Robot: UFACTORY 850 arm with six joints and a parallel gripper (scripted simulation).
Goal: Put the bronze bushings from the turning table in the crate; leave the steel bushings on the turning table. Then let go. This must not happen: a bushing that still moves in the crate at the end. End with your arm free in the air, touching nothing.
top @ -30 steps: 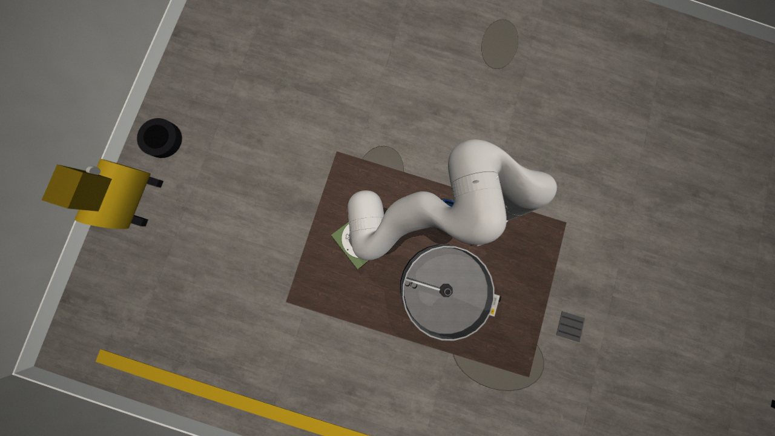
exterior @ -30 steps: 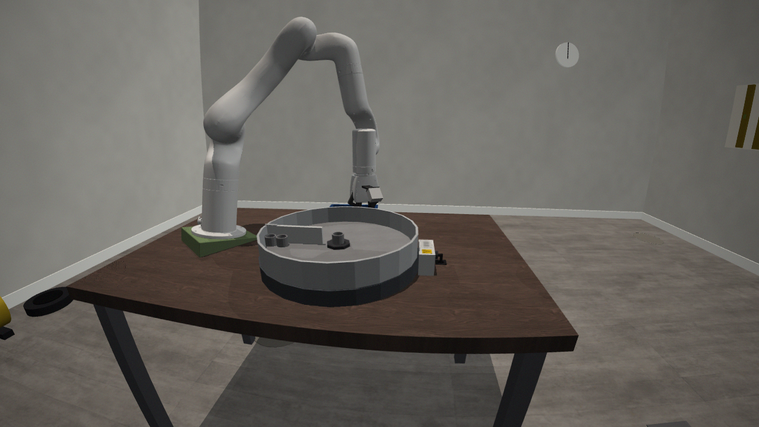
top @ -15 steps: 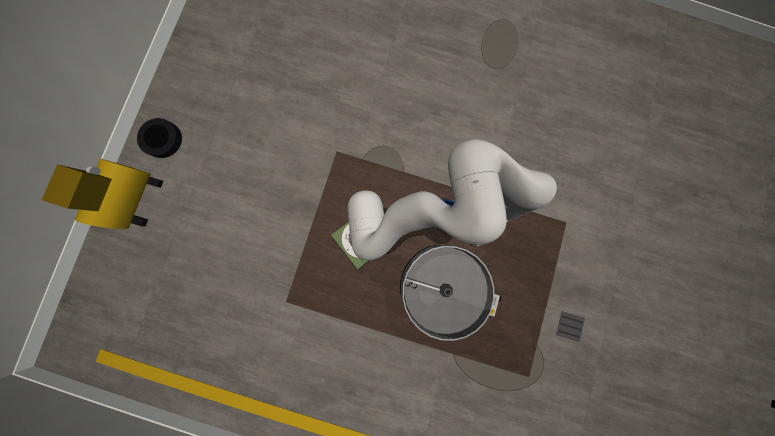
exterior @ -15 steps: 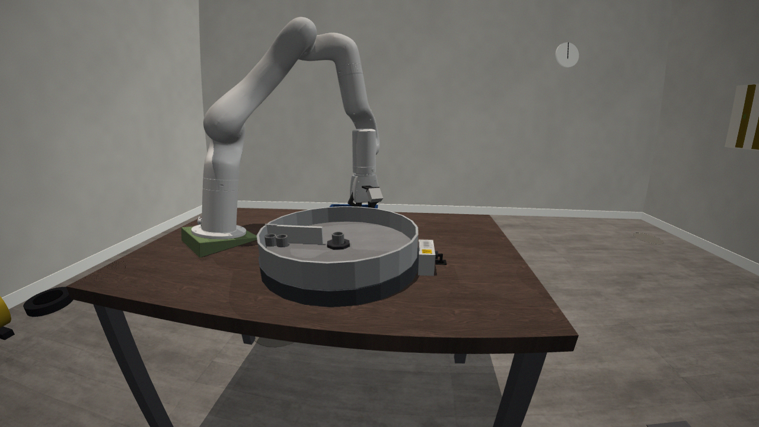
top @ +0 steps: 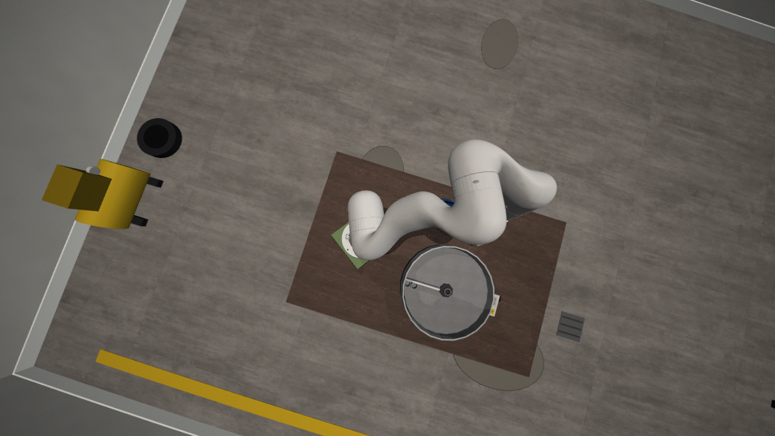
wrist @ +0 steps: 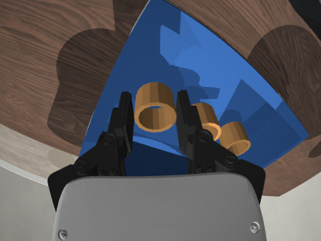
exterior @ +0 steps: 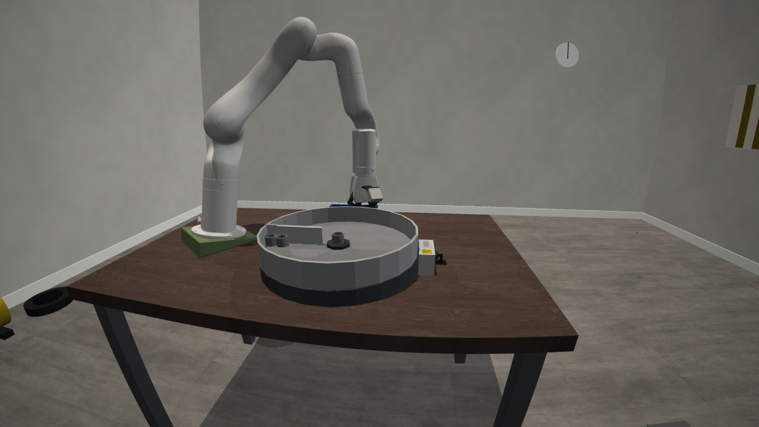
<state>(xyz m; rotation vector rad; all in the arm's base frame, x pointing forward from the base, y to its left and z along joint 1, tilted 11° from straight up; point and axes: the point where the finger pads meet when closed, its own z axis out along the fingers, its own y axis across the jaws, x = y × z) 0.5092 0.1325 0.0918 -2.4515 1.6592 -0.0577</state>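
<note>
Now: hand 50 mm past the blue crate, 10 mm to the right of it and 10 mm above it. Round my hand: grey turning table (350 mm to the right, 90 mm behind, 20 mm above).
</note>
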